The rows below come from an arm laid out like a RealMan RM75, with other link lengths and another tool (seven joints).
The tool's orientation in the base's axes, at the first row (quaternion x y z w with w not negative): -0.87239 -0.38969 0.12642 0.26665
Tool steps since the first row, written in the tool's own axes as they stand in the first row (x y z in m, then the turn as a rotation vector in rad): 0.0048 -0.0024 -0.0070 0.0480 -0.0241 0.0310; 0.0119 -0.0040 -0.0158 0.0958 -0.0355 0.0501; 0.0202 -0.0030 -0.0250 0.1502 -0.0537 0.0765; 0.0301 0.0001 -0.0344 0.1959 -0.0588 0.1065; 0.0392 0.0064 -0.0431 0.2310 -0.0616 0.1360; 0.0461 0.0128 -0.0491 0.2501 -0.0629 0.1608; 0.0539 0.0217 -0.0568 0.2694 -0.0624 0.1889; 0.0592 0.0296 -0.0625 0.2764 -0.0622 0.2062; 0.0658 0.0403 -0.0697 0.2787 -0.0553 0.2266; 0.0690 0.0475 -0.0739 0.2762 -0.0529 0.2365
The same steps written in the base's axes. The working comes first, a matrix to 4 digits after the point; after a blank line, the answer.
The tool's axes in the first row as the columns of a matrix, in the base's axes (used below as rounded here):
0.6643 0.6125 -0.4284
0.7473 -0.5541 0.3667
-0.0128 -0.5638 -0.8258

0.0047 0.0023 0.0071 0.0038 0.0606 -0.0126; 0.0122 0.0053 0.0152 0.0204 0.1096 -0.0226; 0.0223 0.0076 0.0221 0.0341 0.1701 -0.0348; 0.0348 0.0098 0.0280 0.0485 0.2180 -0.0573; 0.0484 0.0099 0.0315 0.0575 0.2566 -0.0805; 0.0595 0.0094 0.0327 0.0587 0.2807 -0.1005; 0.0734 0.0074 0.0340 0.0598 0.3052 -0.1243; 0.0842 0.0049 0.0342 0.0572 0.3166 -0.1387; 0.0983 0.0013 0.0340 0.0542 0.3220 -0.1595; 0.1066 -0.0019 0.0334 0.0498 0.3224 -0.1690
